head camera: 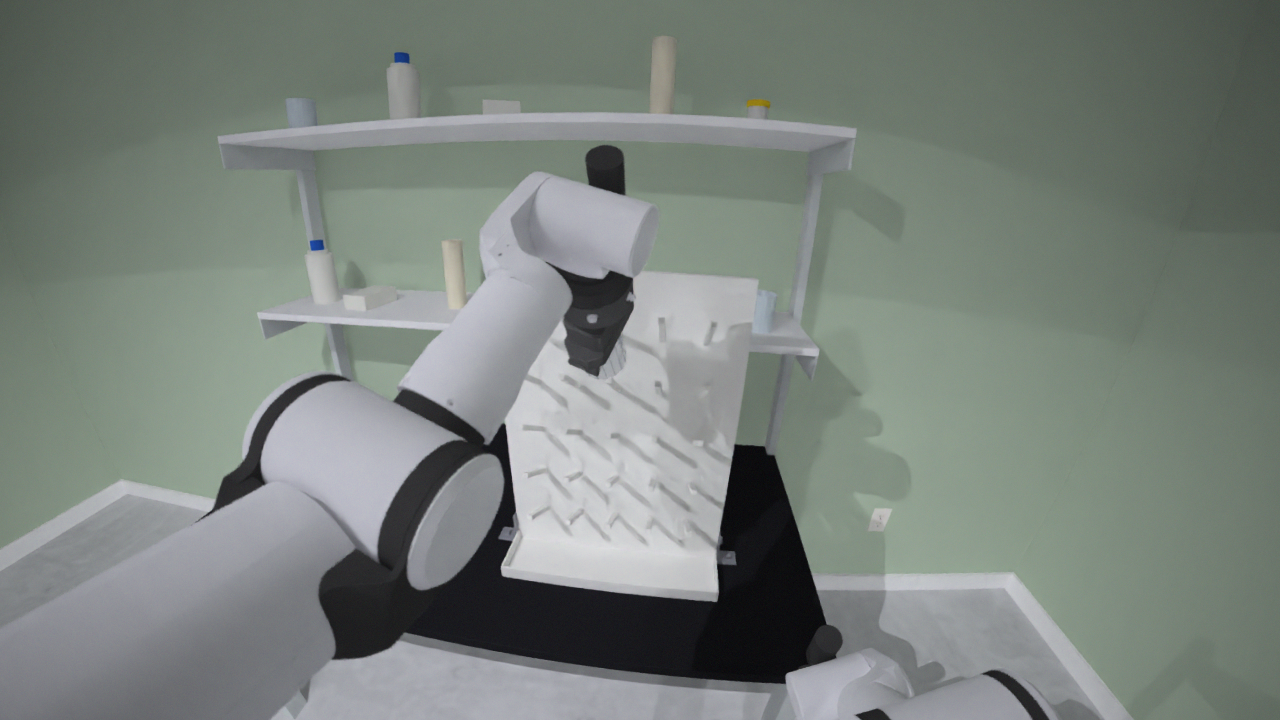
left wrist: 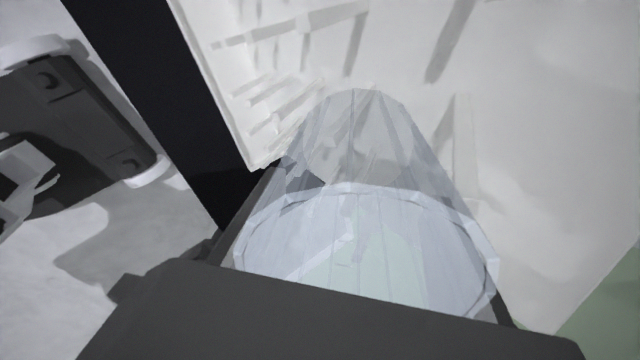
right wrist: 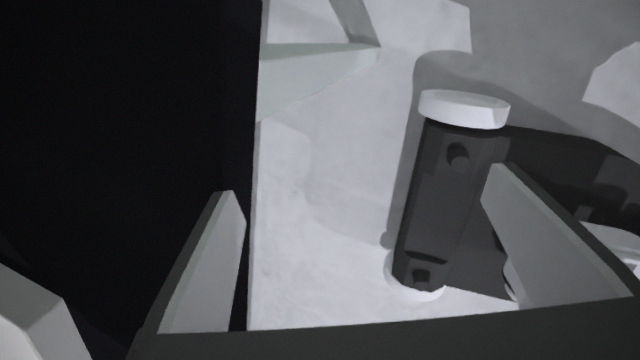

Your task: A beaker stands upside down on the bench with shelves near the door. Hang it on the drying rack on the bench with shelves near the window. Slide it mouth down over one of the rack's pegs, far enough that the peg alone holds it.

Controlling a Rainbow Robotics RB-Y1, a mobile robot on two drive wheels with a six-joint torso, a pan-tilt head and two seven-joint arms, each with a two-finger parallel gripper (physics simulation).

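Frame: origin at the robot's base, x left, y ahead, z down, level; metres.
Seen in the pictures: left gripper, fingertip midpoint: point(head camera: 604, 348) point(left wrist: 353, 195); right gripper, fingertip midpoint: point(left wrist: 205, 239) point(right wrist: 360, 194); robot's base, origin of the base link: point(left wrist: 103, 116).
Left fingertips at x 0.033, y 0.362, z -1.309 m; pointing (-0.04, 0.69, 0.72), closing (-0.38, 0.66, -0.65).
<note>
Pixels of each thing's top centre, then the offset from my left fingertips to it. "pt": a spot on its surface instead. Level surfaces: height alone.
- clear beaker, middle of its top: point(left wrist: 500, 289) point(head camera: 598, 304) dx +0.010, dy -0.004, dz -0.066 m
- black bench top, its level: dz +0.546 m
- upper shelf, its level: dz -0.349 m
- rack's tray lip, surface spot: point(head camera: 617, 573) pt dx -0.024, dy +0.065, dz +0.542 m
The clear beaker point(head camera: 614, 360) point(left wrist: 440, 235) is between the fingers of my left gripper point(left wrist: 353, 195), in front of the drying rack's upper half. The white drying rack point(head camera: 735, 358) point(left wrist: 560, 150) stands upright on the bench, with rows of slanted pegs. In the left wrist view, pegs show through and beside the beaker's wall; I cannot tell whether one is inside it. The left gripper points down and is shut on the beaker. My right gripper point(right wrist: 360, 194) is open with no object between its fingers, low beside the bench's edge. Its fingers are hidden in the head view.
The black bench top point(head camera: 626, 626) point(right wrist: 125, 100) extends around the rack. An upper shelf point(head camera: 537, 129) and a lower shelf point(head camera: 402, 308) behind it hold bottles and containers. The rack's tray lip point(head camera: 617, 573) juts forward. My dark wheeled base point(right wrist: 435, 210) shows below the right gripper.
</note>
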